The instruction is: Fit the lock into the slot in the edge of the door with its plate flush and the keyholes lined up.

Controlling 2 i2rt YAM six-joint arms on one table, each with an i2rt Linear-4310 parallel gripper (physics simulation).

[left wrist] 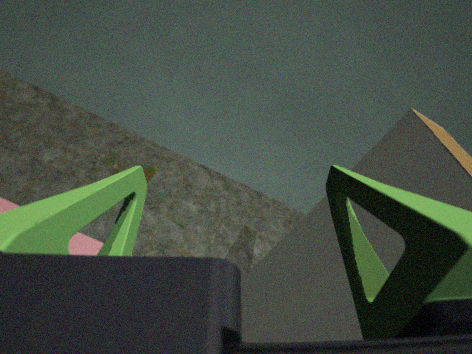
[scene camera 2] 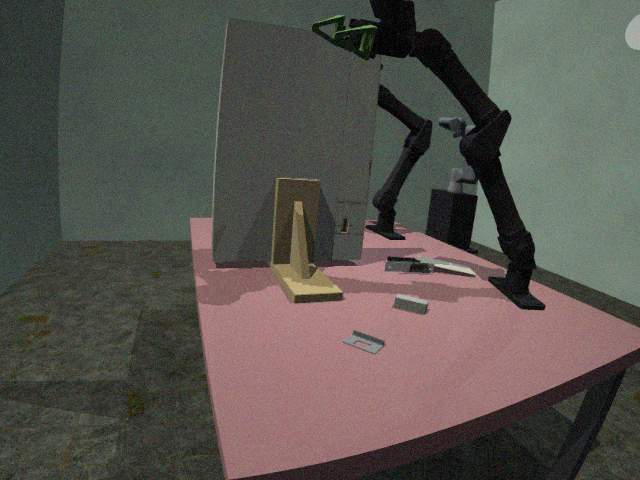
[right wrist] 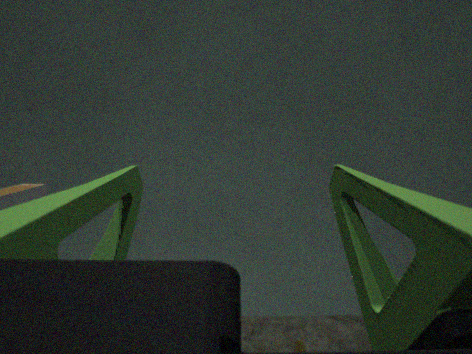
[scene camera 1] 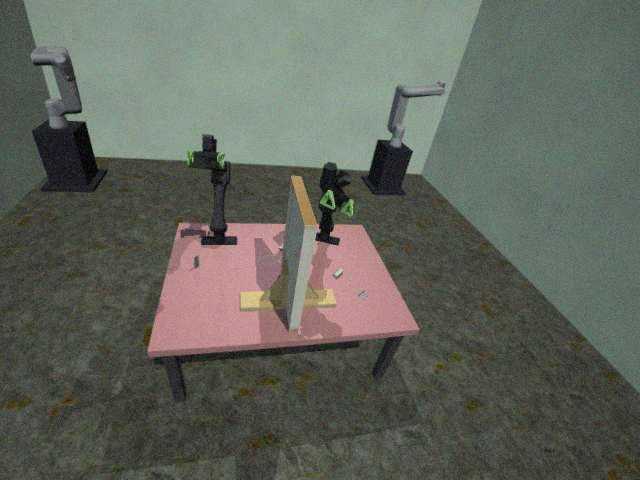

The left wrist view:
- left gripper: 236, 176
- grey door: 300, 290
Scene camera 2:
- left gripper: 322, 31
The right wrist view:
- right gripper: 236, 176
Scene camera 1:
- grey door: 301, 228
